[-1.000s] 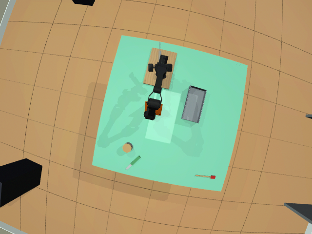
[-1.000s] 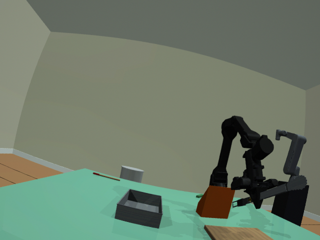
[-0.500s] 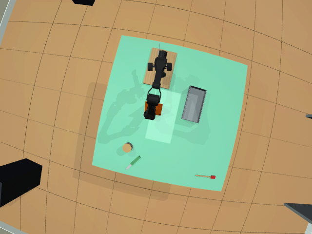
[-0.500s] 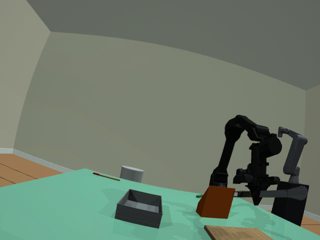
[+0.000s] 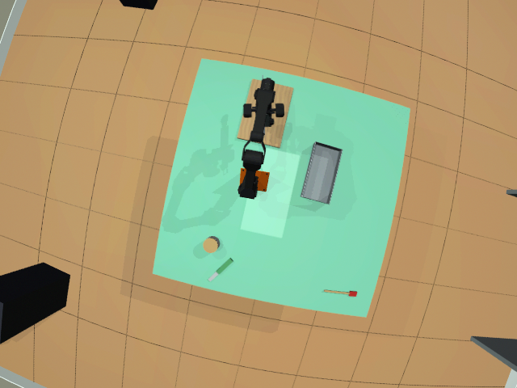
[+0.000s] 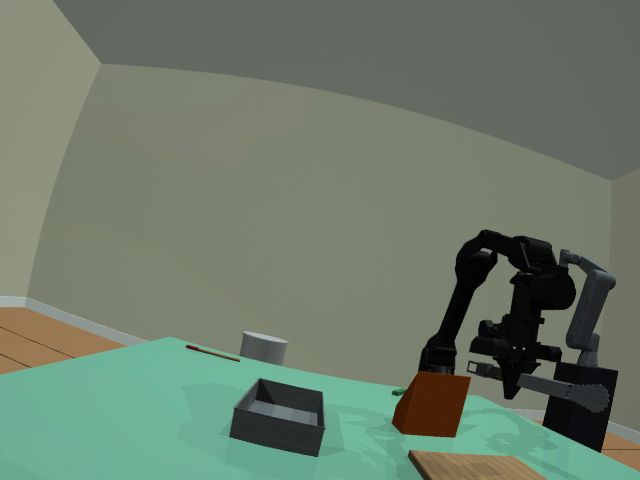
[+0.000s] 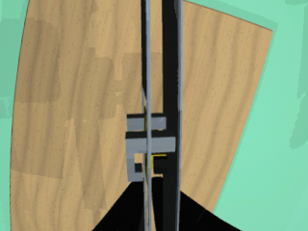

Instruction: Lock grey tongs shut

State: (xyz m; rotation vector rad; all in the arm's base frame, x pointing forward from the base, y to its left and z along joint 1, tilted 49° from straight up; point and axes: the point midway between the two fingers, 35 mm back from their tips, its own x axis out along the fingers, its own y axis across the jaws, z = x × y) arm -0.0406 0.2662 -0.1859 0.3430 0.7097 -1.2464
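The yellow lock piece is 1 cm ahead of my gripper tip, 3 cm to the right of it and 4 cm above it. The rest, counted from my gripper tip: tan round object 8 cm behind, 71 cm to the right, 12 cm below; wooden board 7 cm to the left, 15 cm below; grey roasting tin 38 cm ahead, 17 cm to the right, 13 cm below.
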